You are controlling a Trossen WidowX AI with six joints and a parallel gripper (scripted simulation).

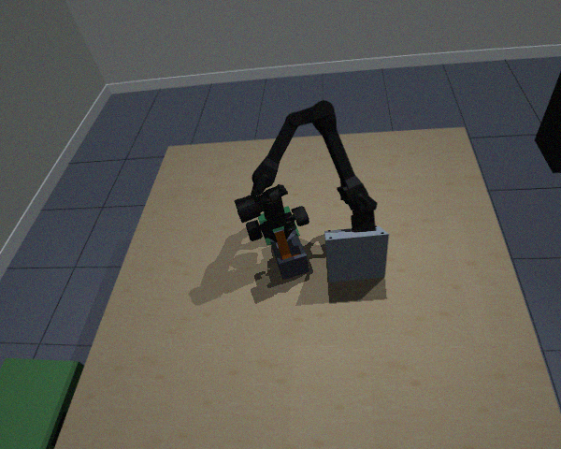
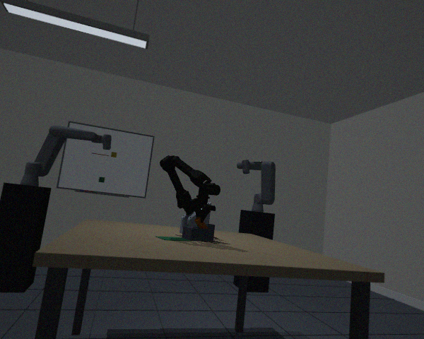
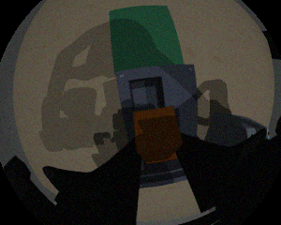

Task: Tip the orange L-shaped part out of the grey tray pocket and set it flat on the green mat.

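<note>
The green mat lies 30 mm ahead of my gripper tip, 140 mm to the right of it and 110 mm below it. From my gripper tip the other things lie so: orange L-shaped part: 20 mm behind, 30 mm to the left, 30 mm below.
</note>
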